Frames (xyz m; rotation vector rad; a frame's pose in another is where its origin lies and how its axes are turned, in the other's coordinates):
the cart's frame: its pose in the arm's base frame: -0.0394 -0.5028 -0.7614 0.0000 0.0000 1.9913
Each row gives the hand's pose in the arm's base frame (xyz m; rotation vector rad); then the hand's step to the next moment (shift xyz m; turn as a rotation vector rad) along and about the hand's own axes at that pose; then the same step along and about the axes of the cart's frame.
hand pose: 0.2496 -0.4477 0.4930 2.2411 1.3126 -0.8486
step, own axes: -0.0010 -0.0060 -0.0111 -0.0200 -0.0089 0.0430
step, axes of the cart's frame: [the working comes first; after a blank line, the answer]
step, axes of the arm's base frame: -0.0023 0.0090 0.0086 -0.0281 -0.0347 -0.0183

0.0092 -0.0015 0.0086 -0.0203 0.0398 -0.0183
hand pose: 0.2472 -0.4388 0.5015 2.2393 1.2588 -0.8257
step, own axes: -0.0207 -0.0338 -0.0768 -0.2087 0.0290 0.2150
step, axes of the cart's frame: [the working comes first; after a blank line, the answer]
step, axes of the arm's base frame: -0.0160 0.0522 0.0670 -0.1208 -0.2755 -0.0108

0.0542 -0.0067 0.0670 -0.2022 0.2227 -0.0108
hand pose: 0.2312 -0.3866 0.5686 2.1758 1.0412 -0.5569
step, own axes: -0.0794 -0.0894 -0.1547 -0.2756 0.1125 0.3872
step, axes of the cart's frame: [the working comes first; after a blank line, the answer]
step, axes of the arm's base frame: -0.1042 0.1108 0.1229 -0.1098 -0.4723 -0.0584

0.1437 0.0498 0.1229 -0.3863 0.2930 -0.0584
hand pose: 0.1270 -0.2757 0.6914 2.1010 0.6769 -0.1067
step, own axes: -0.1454 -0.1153 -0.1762 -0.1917 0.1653 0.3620
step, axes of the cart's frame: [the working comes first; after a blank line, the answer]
step, axes of the arm's base frame: -0.2116 0.1282 0.0656 -0.0166 -0.4403 -0.0312

0.2034 0.1408 0.0656 -0.3952 0.1949 -0.0312
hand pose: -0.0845 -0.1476 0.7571 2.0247 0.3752 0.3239
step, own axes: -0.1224 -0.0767 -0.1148 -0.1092 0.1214 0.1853
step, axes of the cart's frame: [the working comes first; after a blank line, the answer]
step, axes of the arm's base frame: -0.1655 0.0778 -0.0242 -0.0140 -0.2461 0.0159

0.1386 0.1193 -0.0242 -0.2189 0.1132 0.0159
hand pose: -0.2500 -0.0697 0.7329 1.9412 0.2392 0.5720
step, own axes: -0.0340 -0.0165 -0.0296 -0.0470 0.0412 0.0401
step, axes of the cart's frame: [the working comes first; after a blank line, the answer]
step, axes of the arm's base frame: -0.0426 0.0168 -0.0145 -0.0246 -0.0693 0.0102

0.0327 0.0320 -0.0145 -0.0532 0.0507 0.0102
